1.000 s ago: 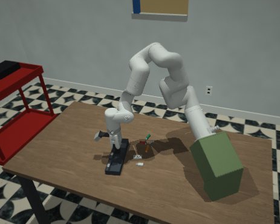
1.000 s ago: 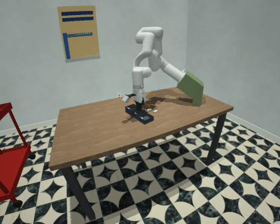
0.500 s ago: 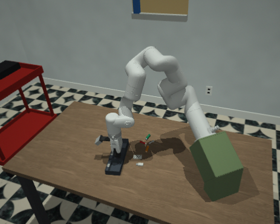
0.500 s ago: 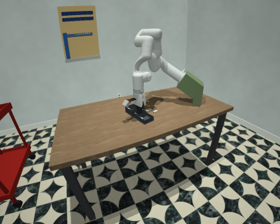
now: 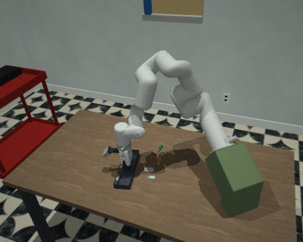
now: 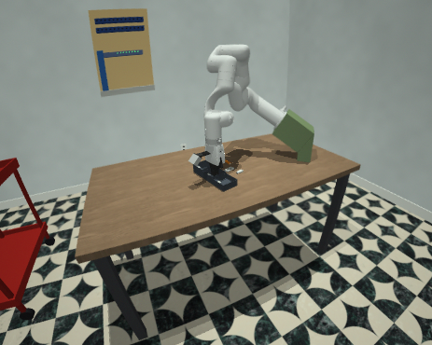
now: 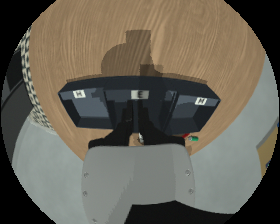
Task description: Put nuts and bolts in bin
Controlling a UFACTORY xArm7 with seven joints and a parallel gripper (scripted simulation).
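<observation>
The bin lies 1 cm below my hand. Round my hand: red piece (15 cm to the right, 12 cm behind, 3 cm below); then white dotted tile (11 cm behind, 3 cm to the right, 3 cm below); then orange piece (16 cm behind, 10 cm to the right, 3 cm below).
</observation>
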